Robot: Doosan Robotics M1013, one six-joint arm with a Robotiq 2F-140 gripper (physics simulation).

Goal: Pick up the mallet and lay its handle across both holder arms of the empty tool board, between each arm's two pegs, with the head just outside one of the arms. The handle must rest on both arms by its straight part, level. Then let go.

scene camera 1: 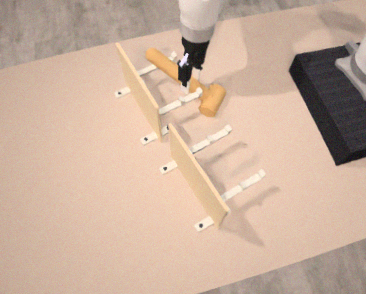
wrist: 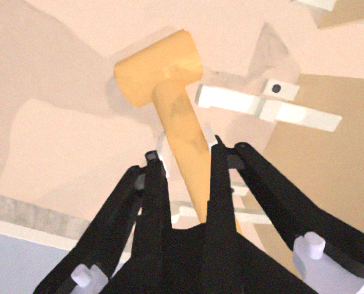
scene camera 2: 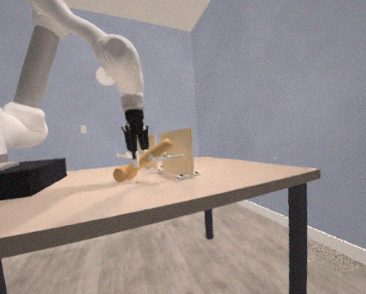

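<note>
The orange mallet [scene camera 1: 167,66] [scene camera 2: 156,153] [wrist: 182,130] is held off the table, tilted with its head low and its handle end high. My gripper [scene camera 1: 192,82] [scene camera 2: 136,158] [wrist: 186,135] is shut on the handle near the head. The upper tool board [scene camera 1: 137,92] [scene camera 2: 178,152] [wrist: 320,150] has two white arms. The handle crosses above its far arm [scene camera 1: 148,70] [wrist: 257,216]. The near arm's [scene camera 1: 172,105] [wrist: 230,100] outer end is beside the handle close to the head, in front of the mallet in scene camera 1. Contact with the arms cannot be told.
A second tool board [scene camera 1: 197,175] with two bare arms [scene camera 1: 212,139] [scene camera 1: 243,186] stands beside the first one. The robot's black base block [scene camera 1: 325,105] [scene camera 2: 35,175] is on the table [scene camera 1: 75,200] [scene camera 2: 240,175], on the side that the arms point to.
</note>
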